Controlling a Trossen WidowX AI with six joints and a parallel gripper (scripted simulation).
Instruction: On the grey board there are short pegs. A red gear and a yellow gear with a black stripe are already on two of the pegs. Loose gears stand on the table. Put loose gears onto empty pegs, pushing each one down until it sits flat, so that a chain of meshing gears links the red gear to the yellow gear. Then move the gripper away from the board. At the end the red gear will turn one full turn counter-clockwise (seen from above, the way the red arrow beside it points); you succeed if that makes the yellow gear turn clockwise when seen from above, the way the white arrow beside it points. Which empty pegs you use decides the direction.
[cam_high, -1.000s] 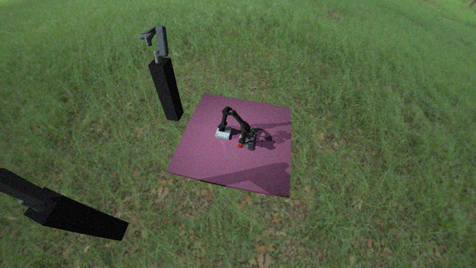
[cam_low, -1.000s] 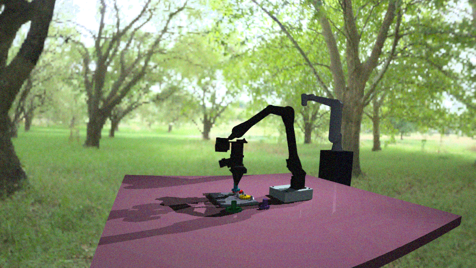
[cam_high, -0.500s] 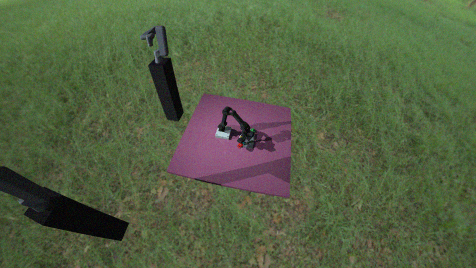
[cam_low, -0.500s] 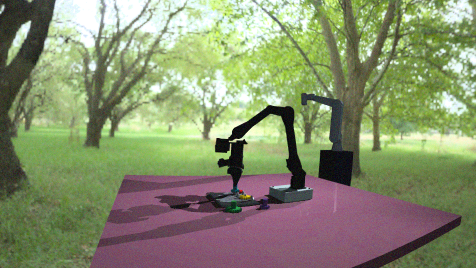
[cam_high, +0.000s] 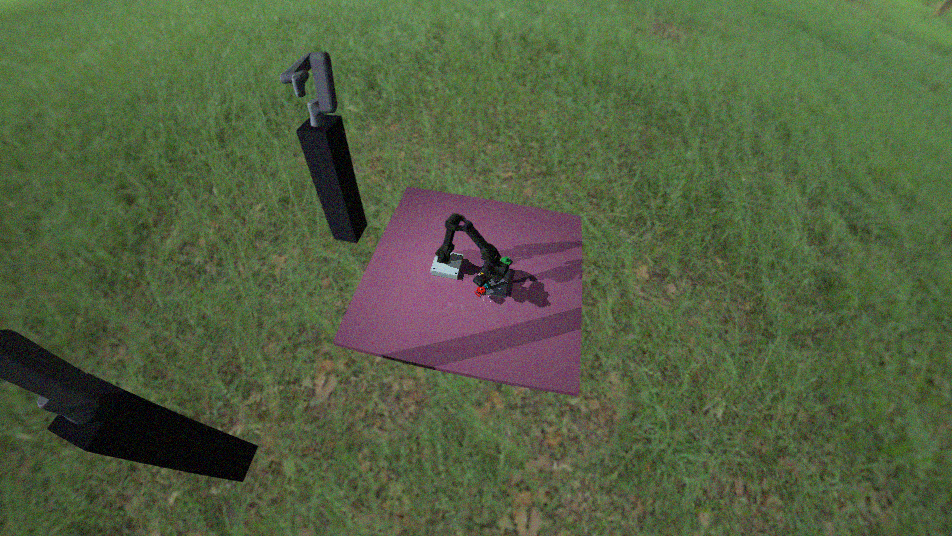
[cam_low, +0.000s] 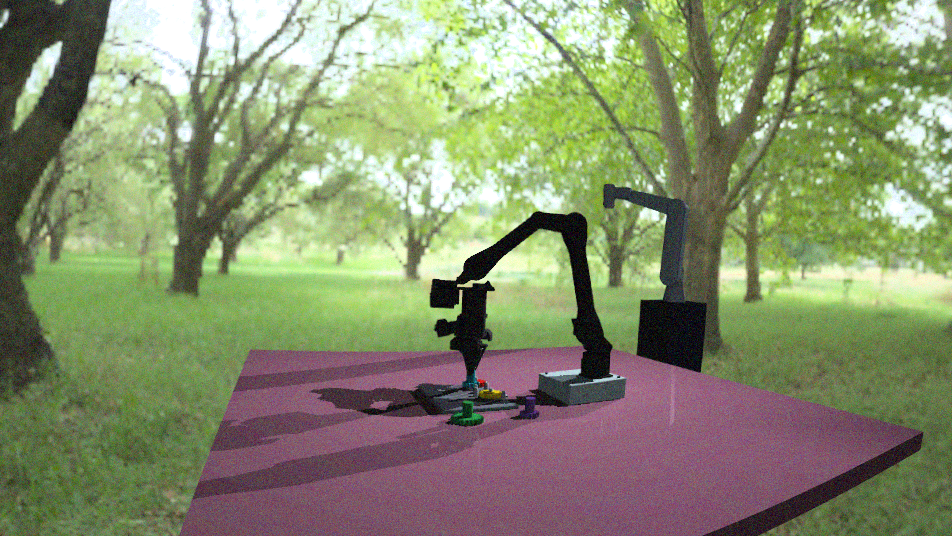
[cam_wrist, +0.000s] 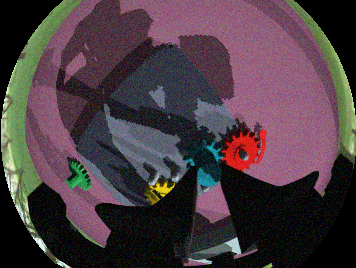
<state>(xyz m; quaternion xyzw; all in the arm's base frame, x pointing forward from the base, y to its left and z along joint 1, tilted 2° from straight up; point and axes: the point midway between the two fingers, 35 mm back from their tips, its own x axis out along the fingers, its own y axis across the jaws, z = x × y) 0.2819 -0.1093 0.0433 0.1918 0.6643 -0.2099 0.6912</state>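
Now: the teal gear 1 cm below my gripper tip. Round my gripper tip: yellow gear (2 cm behind, 7 cm to the left, 3 cm below); red gear (3 cm behind, 4 cm to the right, 3 cm below); purple gear (5 cm behind, 22 cm to the left, 3 cm below).
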